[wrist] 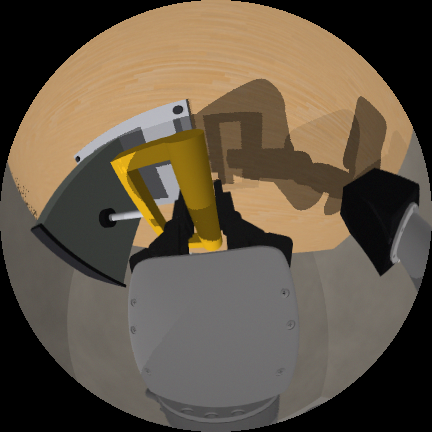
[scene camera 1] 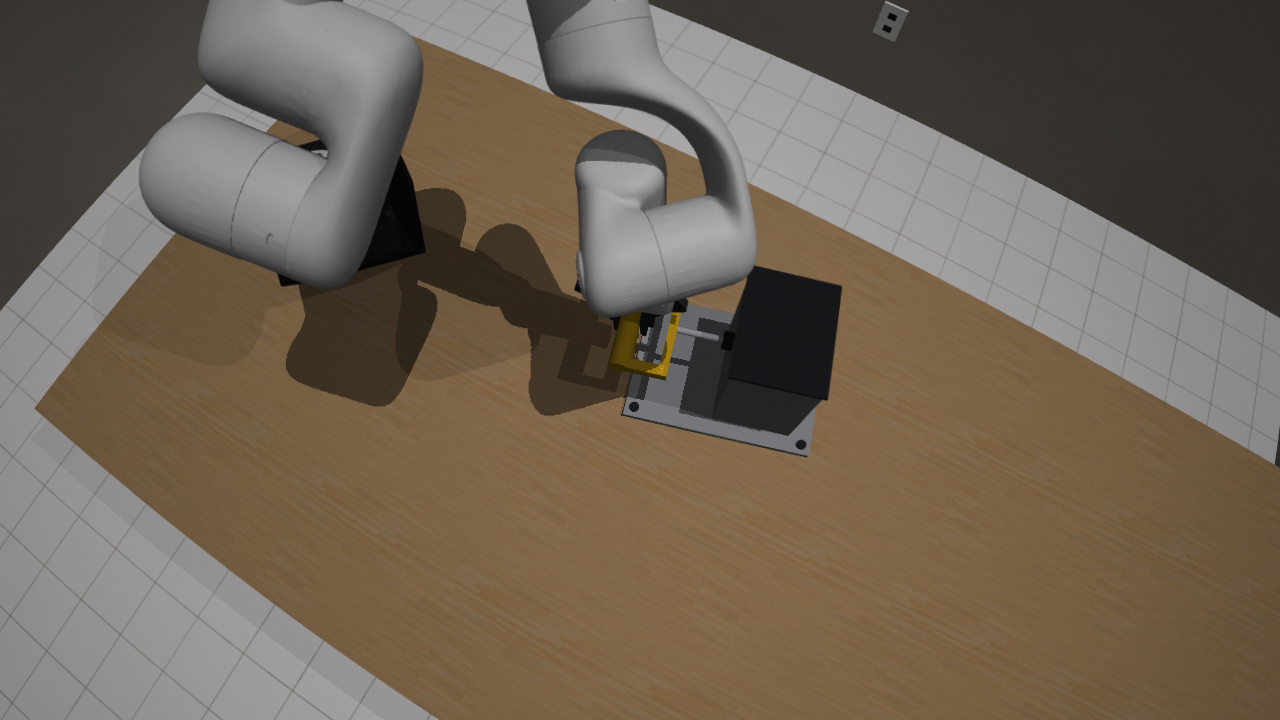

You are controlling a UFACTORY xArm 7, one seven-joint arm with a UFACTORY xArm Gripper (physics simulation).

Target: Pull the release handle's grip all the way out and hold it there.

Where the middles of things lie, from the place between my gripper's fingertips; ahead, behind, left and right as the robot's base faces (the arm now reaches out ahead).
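Scene:
Grey base plate [scene camera 1: 686, 399]: my gripper is now 8 cm above it, 13 cm short of it and 1 cm to the right of it.

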